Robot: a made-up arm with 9 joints.
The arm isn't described. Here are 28 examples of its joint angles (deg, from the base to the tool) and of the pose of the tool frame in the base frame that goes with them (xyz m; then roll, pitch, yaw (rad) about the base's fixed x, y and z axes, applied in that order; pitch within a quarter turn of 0, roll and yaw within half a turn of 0).
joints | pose
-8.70 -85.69 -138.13 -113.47 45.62 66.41 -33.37 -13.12 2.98 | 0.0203 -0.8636 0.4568 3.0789 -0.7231 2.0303
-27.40 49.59 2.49 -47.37 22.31 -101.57 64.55 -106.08 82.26 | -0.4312 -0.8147 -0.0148 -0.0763 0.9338 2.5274
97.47 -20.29 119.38 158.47 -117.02 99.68 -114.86 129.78 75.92 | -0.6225 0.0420 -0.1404 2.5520 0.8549 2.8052
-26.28 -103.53 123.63 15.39 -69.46 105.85 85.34 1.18 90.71 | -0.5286 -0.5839 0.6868 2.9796 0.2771 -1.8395
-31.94 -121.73 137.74 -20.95 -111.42 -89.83 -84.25 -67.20 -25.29 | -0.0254 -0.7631 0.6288 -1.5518 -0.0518 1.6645
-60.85 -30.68 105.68 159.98 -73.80 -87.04 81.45 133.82 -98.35 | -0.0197 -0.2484 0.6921 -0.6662 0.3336 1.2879
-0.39 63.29 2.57 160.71 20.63 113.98 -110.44 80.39 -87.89 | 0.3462 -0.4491 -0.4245 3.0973 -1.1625 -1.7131
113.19 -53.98 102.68 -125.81 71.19 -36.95 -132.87 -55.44 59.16 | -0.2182 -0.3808 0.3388 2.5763 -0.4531 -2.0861
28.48 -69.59 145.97 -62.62 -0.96 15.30 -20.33 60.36 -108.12 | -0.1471 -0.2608 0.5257 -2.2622 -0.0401 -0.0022
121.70 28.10 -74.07 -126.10 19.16 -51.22 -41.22 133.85 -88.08 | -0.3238 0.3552 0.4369 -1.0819 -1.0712 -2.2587
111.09 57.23 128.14 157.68 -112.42 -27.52 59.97 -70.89 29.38 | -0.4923 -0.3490 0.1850 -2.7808 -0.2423 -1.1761
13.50 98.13 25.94 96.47 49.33 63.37 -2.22 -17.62 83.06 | 0.4040 -0.6063 -0.4685 -0.4385 0.8458 -2.0557
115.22 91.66 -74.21 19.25 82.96 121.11 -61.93 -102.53 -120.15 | -0.2223 -0.0614 -0.1596 -0.7090 -1.1125 1.9105
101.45 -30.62 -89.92 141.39 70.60 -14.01 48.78 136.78 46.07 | -0.8233 -0.1916 0.5384 -2.6128 -1.1220 -2.1215
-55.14 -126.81 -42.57 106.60 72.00 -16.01 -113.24 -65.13 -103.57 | -0.4498 -0.3666 0.7466 -2.9174 -0.1786 2.9696
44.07 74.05 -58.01 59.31 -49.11 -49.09 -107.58 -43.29 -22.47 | -0.3835 -0.3741 -0.3752 2.8255 -1.0023 0.2921
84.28 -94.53 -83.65 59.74 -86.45 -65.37 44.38 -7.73 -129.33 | -0.6451 0.2477 -0.0182 3.0395 -0.0893 0.2456
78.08 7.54 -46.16 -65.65 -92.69 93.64 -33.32 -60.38 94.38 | 0.2269 0.3234 -0.0934 -1.9217 0.1843 0.4277
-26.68 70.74 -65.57 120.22 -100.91 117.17 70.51 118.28 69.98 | 0.0436 -1.1487 0.1246 2.9154 0.5605 0.0851
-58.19 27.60 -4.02 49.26 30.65 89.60 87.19 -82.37 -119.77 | -0.0095 -0.1193 0.5308 -1.0058 -0.3045 2.9434
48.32 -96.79 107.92 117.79 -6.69 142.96 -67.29 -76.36 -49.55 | -0.2043 -0.4107 0.4341 1.7908 0.5681 -2.6908
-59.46 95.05 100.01 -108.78 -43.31 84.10 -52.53 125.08 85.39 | 0.2458 -0.9442 0.3876 1.0012 0.9753 -1.6412
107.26 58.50 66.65 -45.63 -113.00 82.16 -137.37 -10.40 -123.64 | 0.4397 0.0602 0.2065 -2.1280 -0.3025 -1.7568
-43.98 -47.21 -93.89 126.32 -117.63 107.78 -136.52 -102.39 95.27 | 0.0123 -0.9764 0.0683 -1.3552 -0.5029 -1.0113
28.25 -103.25 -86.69 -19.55 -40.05 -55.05 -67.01 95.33 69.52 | -0.6873 -0.2807 -0.2880 -1.6804 -0.2290 2.2890
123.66 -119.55 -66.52 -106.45 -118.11 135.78 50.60 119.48 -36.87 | -0.7772 -0.3703 0.3710 0.4207 0.9752 0.6654
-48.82 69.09 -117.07 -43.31 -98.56 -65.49 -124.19 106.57 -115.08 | -0.0268 -0.3353 -0.1735 2.7542 0.4135 -0.2216
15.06 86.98 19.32 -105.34 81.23 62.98 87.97 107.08 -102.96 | -0.2249 -0.8281 0.0061 -0.8526 1.0821 3.1161
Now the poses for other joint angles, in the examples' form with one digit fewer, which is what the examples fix.
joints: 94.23 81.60 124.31 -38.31 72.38 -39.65 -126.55 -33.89 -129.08
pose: -0.180 -0.197 -0.199 1.059 -0.029 2.857
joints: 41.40 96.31 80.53 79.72 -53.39 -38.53 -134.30 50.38 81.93
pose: -0.447 -0.519 0.137 0.113 -0.535 2.276
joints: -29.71 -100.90 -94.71 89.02 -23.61 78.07 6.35 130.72 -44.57
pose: -0.296 -0.805 0.382 -0.042 -0.533 1.848
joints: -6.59 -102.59 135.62 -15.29 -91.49 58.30 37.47 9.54 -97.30
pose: -0.326 -0.708 0.866 -2.311 -0.390 1.061
